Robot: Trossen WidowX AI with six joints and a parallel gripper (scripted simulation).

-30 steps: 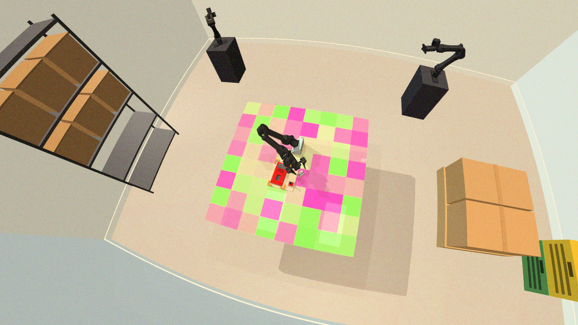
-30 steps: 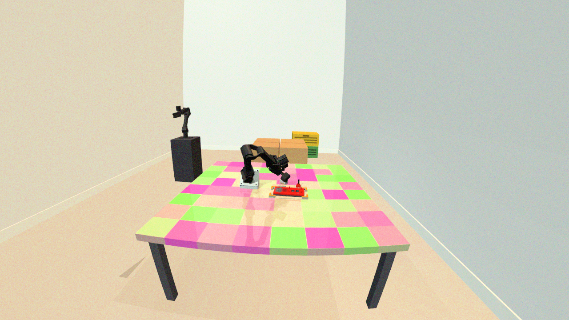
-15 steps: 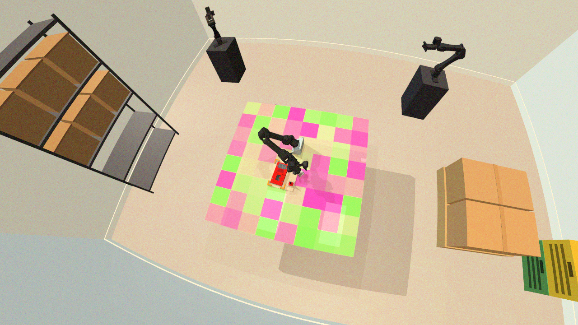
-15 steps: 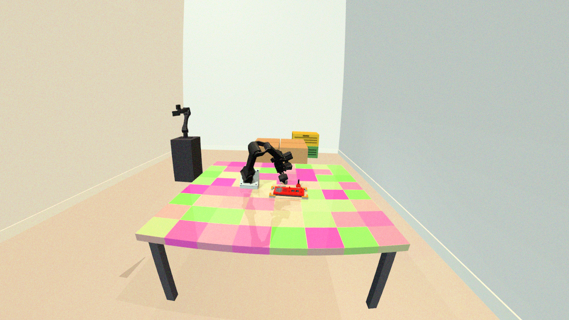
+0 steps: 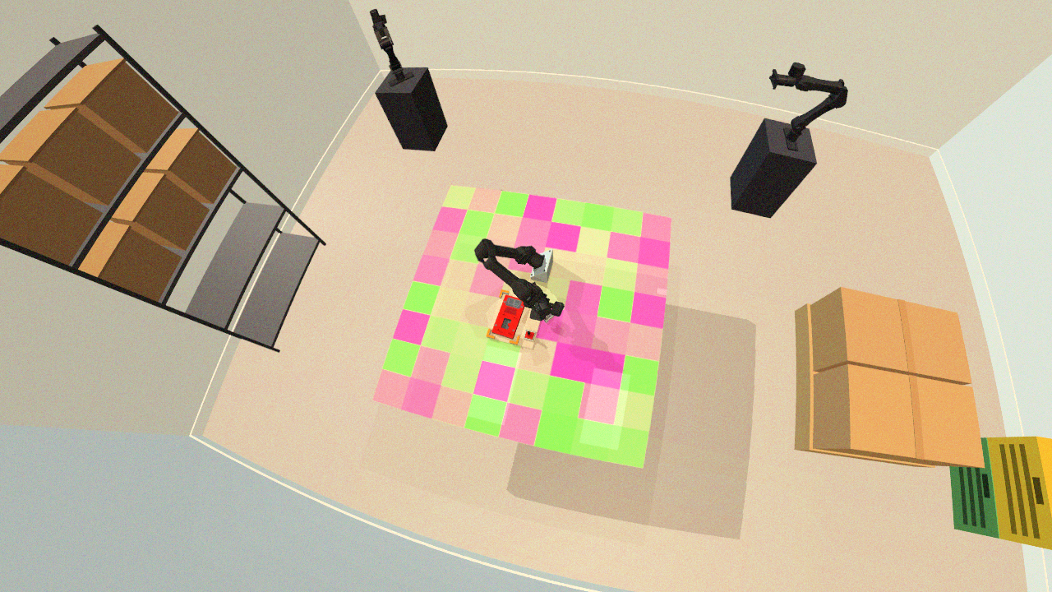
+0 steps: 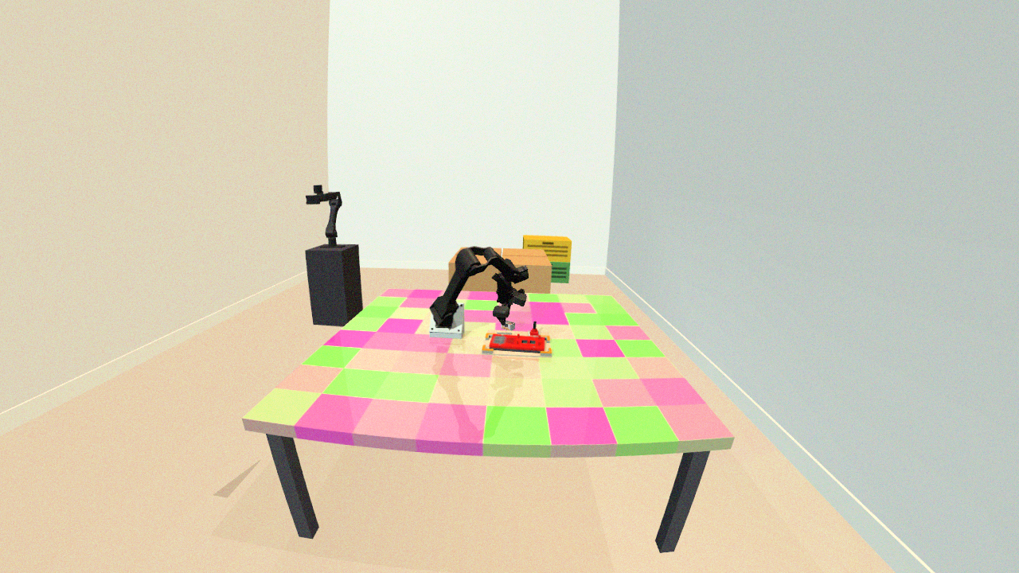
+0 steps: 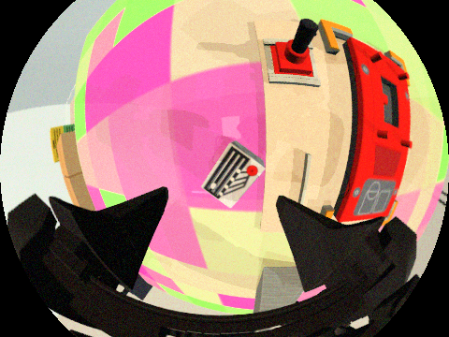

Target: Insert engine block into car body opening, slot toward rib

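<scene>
The engine block is 30 mm below my gripper tip and 10 mm ahead of it.
</scene>
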